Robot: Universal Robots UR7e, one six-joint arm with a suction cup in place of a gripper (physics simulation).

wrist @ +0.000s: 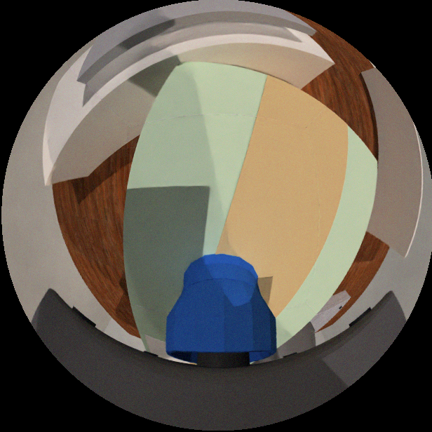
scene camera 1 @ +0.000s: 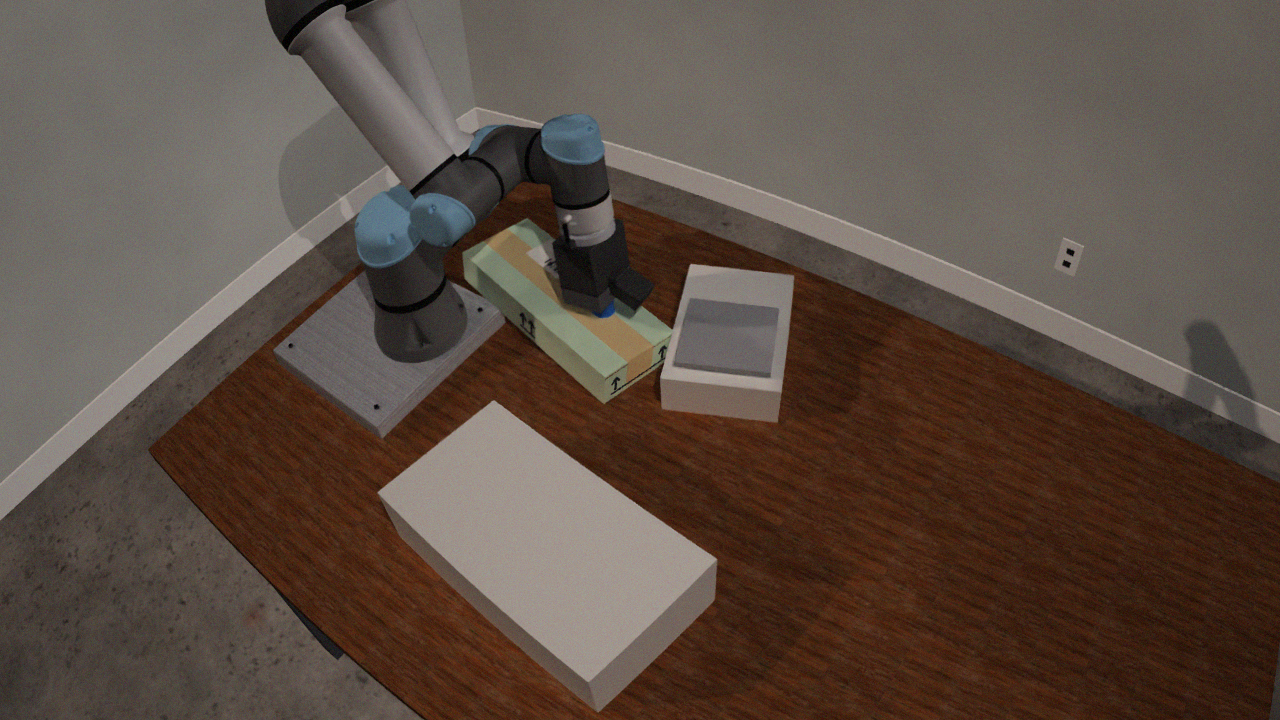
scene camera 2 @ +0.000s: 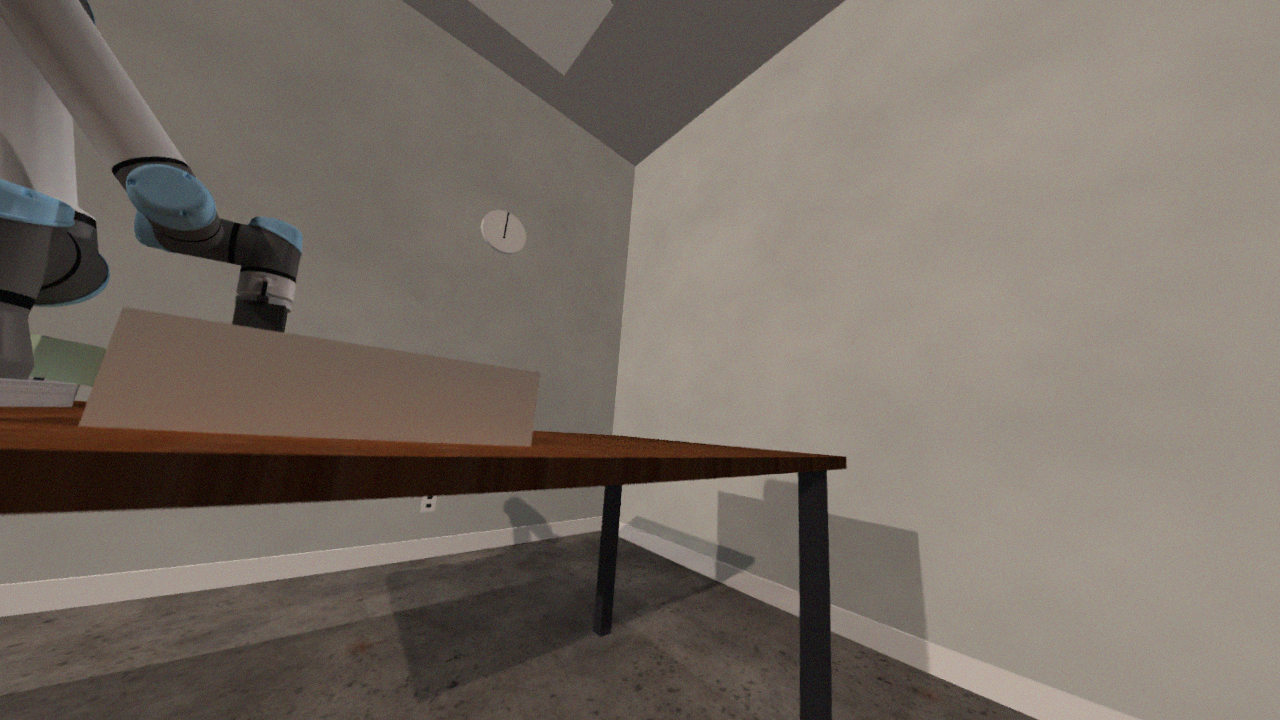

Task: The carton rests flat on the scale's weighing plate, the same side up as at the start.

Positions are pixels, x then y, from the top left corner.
Labels:
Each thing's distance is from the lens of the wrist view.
my suction cup [wrist: 220, 310]: 3 cm
white scale [wrist: 104, 105]: 9 cm
The marked spots on the white scale and my suction cup are 10 cm apart.

